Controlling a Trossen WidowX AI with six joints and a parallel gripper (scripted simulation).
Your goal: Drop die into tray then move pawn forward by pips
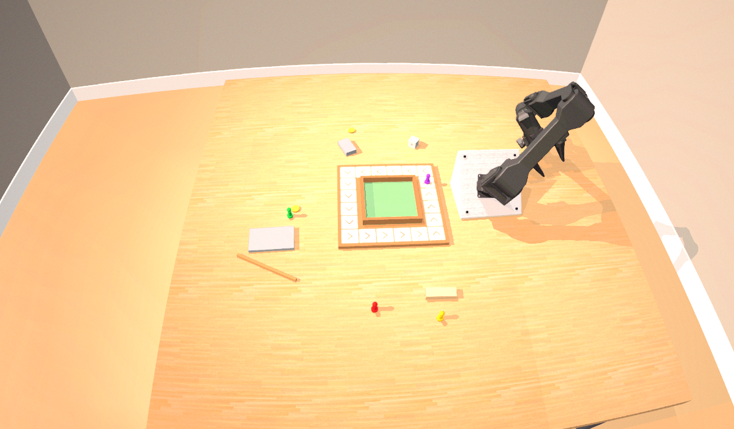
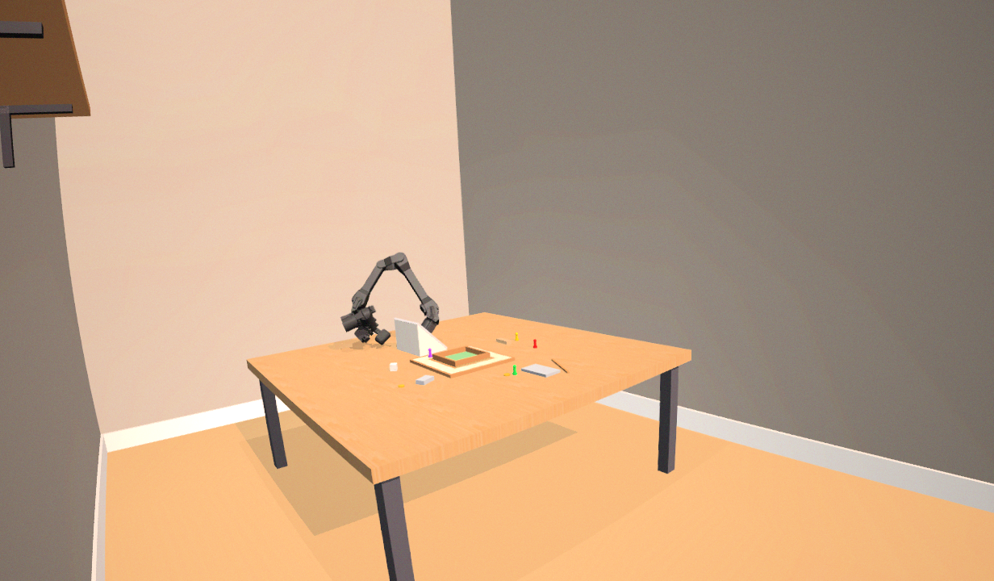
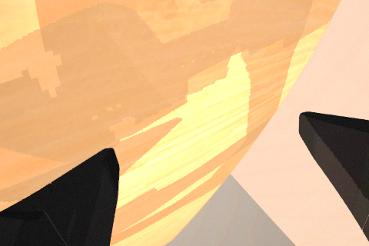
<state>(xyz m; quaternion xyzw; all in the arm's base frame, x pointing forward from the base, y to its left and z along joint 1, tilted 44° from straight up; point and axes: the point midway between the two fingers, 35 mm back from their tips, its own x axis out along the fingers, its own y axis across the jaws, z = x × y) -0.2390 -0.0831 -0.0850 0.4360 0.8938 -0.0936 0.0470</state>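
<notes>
Now: gripper tip 430 mm short of the white die, 130 mm to the left of it and 20 mm above it. The rest, counted from my gripper tip: cream block: 430 mm ahead, 390 mm to the left, 20 mm below; purple pawn: 420 mm ahead, 40 mm to the left; green dice tray: 530 mm ahead, 100 mm to the left, 20 mm below.
</notes>
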